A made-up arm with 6 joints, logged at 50 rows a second.
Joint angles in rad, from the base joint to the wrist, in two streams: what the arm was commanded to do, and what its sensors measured. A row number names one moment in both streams.
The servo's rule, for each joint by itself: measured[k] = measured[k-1] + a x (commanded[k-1-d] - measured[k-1]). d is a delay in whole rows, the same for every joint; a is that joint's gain. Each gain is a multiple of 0.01, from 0.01 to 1. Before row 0 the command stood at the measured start. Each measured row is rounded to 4 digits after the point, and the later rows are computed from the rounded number. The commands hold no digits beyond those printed.
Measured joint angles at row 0:
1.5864 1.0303 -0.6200 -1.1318 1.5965 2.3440
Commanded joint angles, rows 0 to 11:
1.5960 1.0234 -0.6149 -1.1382 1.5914 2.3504
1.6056 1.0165 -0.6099 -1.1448 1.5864 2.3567
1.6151 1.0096 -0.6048 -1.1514 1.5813 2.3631
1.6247 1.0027 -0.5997 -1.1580 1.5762 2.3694
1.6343 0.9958 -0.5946 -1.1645 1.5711 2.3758
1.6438 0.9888 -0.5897 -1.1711 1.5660 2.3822
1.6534 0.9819 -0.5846 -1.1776 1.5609 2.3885
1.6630 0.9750 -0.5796 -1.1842 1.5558 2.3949
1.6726 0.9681 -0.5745 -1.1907 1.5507 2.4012
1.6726 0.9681 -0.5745 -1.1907 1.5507 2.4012
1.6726 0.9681 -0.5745 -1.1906 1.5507 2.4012
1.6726 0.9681 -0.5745 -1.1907 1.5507 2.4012
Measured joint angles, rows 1 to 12:
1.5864 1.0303 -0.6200 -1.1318 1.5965 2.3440
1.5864 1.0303 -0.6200 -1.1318 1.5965 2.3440
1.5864 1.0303 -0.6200 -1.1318 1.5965 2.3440
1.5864 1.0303 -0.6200 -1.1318 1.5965 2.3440
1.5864 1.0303 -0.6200 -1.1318 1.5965 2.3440
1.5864 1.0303 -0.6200 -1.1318 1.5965 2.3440
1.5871 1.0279 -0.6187 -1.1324 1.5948 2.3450
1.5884 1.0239 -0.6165 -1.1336 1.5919 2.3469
1.5903 1.0189 -0.6136 -1.1354 1.5883 2.3495
1.5927 1.0132 -0.6101 -1.1377 1.5842 2.3527
1.5956 1.0071 -0.6062 -1.1404 1.5797 2.3564
1.5990 1.0007 -0.6021 -1.1435 1.5750 2.3605
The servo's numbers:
d 6
a 0.07 0.35 0.25 0.10 0.34 0.16

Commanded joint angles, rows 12 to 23:
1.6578 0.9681 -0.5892 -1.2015 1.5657 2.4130
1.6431 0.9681 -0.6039 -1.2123 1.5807 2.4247
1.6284 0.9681 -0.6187 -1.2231 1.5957 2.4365
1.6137 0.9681 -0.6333 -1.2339 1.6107 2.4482
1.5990 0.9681 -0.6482 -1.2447 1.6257 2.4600
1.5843 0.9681 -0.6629 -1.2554 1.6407 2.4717
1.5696 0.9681 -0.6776 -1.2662 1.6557 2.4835
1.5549 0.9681 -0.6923 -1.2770 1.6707 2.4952
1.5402 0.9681 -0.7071 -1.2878 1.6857 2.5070
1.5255 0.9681 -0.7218 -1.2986 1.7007 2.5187
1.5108 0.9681 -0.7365 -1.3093 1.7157 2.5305
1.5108 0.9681 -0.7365 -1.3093 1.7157 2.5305
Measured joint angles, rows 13 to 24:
1.6028 0.9941 -0.5977 -1.1469 1.5702 2.3650
1.6070 0.9874 -0.5932 -1.1506 1.5653 2.3698
1.6116 0.9806 -0.5885 -1.1546 1.5603 2.3748
1.6159 0.9762 -0.5850 -1.1582 1.5570 2.3790
1.6199 0.9734 -0.5824 -1.1614 1.5549 2.3826
1.6236 0.9715 -0.5804 -1.1643 1.5535 2.3856
1.6260 0.9703 -0.5826 -1.1680 1.5576 2.3900
1.6272 0.9695 -0.5879 -1.1724 1.5655 2.3956
1.6273 0.9690 -0.5956 -1.1775 1.5758 2.4021
1.6263 0.9687 -0.6050 -1.1831 1.5877 2.4095
1.6244 0.9685 -0.6158 -1.1893 1.6006 2.4176
1.6216 0.9684 -0.6276 -1.1959 1.6142 2.4263

